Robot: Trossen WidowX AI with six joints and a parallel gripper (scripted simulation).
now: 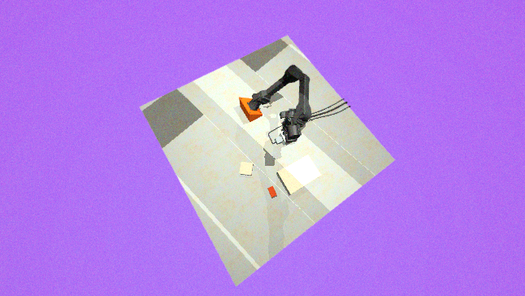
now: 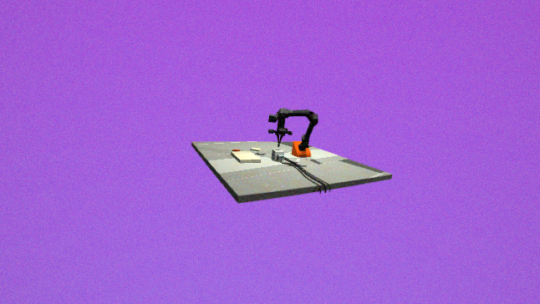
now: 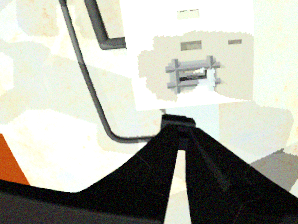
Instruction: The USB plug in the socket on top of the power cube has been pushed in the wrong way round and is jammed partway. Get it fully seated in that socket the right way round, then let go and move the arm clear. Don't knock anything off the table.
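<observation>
Right now the black USB plug is 2 cm below my gripper tip. The rest, counted from my gripper tip: small cream tile 31 cm to the right, 13 cm below, 8 cm ahead; then grey socket 6 cm below, 1 cm to the left, 1 cm ahead; then flat tan board 27 cm ahead, 12 cm below, 2 cm to the right.
</observation>
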